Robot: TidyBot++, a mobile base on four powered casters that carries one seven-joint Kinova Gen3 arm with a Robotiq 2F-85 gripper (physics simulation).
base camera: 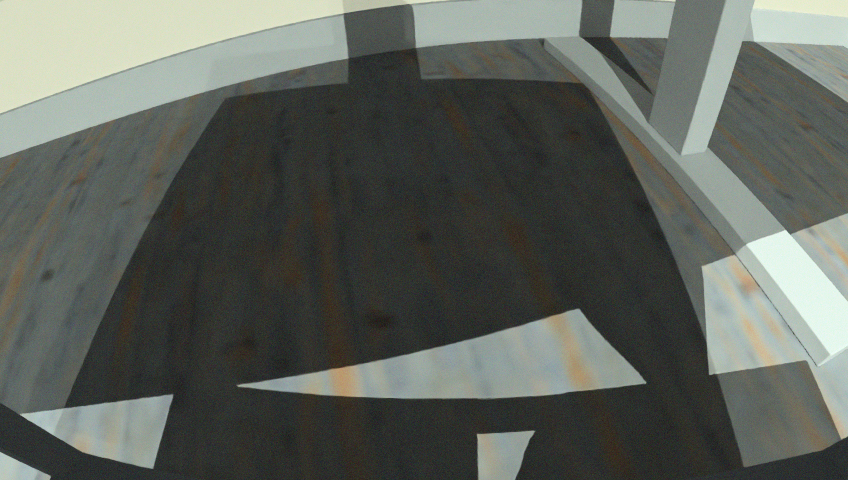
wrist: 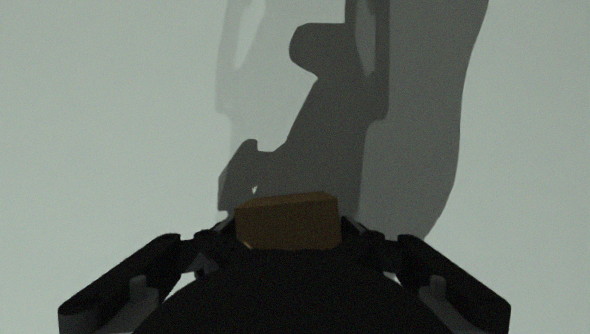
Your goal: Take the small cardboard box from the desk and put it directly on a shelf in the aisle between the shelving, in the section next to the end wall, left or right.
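Places are measured from the arm's base along level axes (x left, y back, z up), in metres.
Pixels of known places: gripper, fingertip midpoint: (wrist: 290, 227).
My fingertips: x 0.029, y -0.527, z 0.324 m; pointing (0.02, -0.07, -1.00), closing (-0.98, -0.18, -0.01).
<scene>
Behind a point stands the place of what it marks.
The small cardboard box (wrist: 288, 222) {y -0.543, x 0.032, z 0.374 m} sits on the pale desk top (wrist: 100, 110) {y -0.594, x 0.213, z 0.323 m} in the wrist view, low in the middle and in shadow. My gripper (wrist: 290, 227) {y -0.527, x 0.029, z 0.324 m} is open, with one finger on the left and one on the right of the box. The box's near part is hidden behind the dark gripper body. A narrow gap seems to show between the box and each fingertip; I cannot tell whether either touches it. The shelving and the aisle do not show in either view.
In the base camera view, a pale upright post (base camera: 696, 77) {y -0.569, x -0.302, z -0.261 m} stands on a long floor rail (base camera: 723, 187) at the right. A cream wall (base camera: 119, 53) {y -0.800, x 0.589, z -0.273 m} with a grey baseboard (base camera: 267, 59) {y -0.855, x 0.315, z -0.364 m} runs across the back. Broad dark shadows lie on the wooden floor (base camera: 416, 196) {y -0.501, x 0.035, z -0.396 m}.
</scene>
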